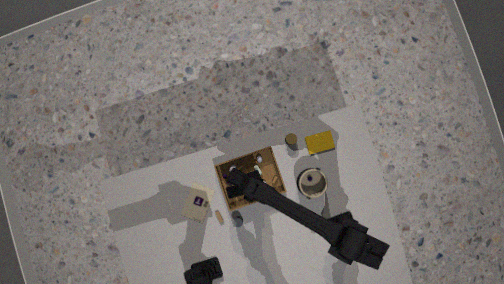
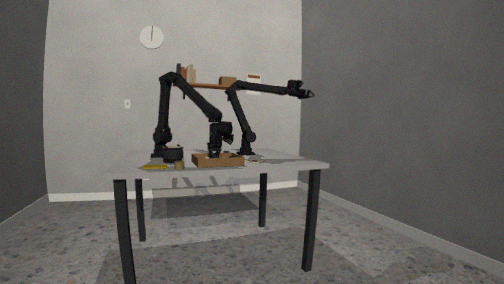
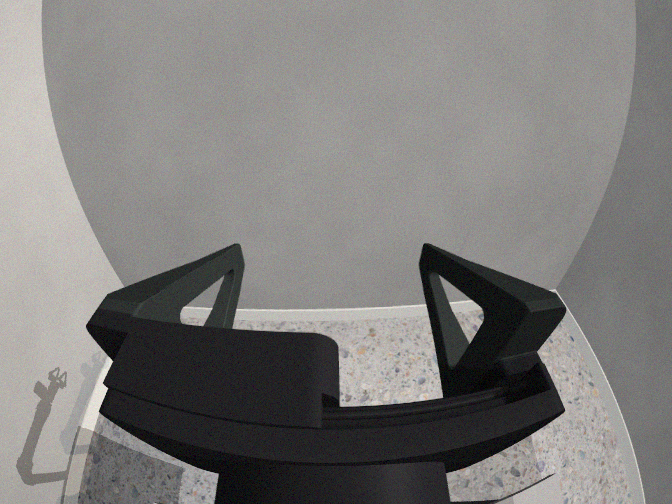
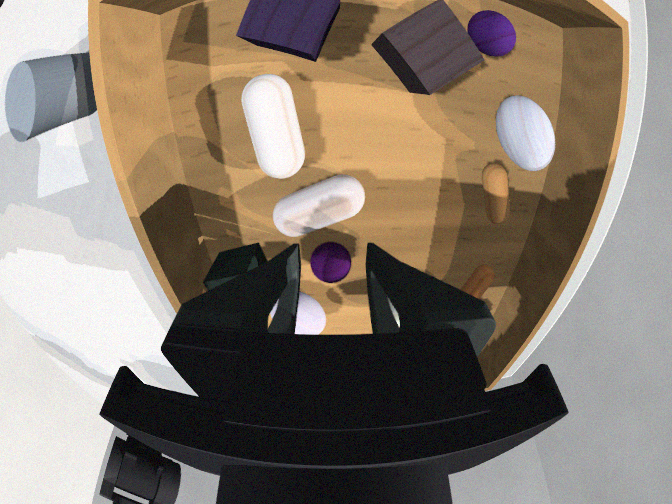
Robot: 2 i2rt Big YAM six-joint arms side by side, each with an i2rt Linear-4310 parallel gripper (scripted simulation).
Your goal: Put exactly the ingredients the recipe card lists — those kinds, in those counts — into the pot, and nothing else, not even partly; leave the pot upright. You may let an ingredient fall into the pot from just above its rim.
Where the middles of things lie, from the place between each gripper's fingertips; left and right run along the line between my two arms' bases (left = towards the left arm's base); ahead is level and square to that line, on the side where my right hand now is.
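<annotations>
From my right hand: wooden crate (image 1: 268,166), 2 cm ahead, 1 cm to the left; dark pot (image 1: 316,186), 3 cm above, 24 cm to the right, 8 cm behind; recipe card (image 1: 199,198), 2 cm below, 26 cm to the left, 3 cm behind; grey cylinder (image 4: 52,91), 1 cm above, 13 cm behind, 11 cm to the left. By its middle, the crate is nearer to my right hand than to my left hand.
From my left hand: recipe card, 470 mm below, 240 mm ahead, 600 mm to the right; dark pot, 430 mm below, 180 mm ahead, 1100 mm to the right; wooden crate, 460 mm below, 290 mm ahead, 860 mm to the right; grey cylinder, 450 mm below, 130 mm ahead, 750 mm to the right. Going by their middles, the pot is the farthest from my left hand of the things named here.
</annotations>
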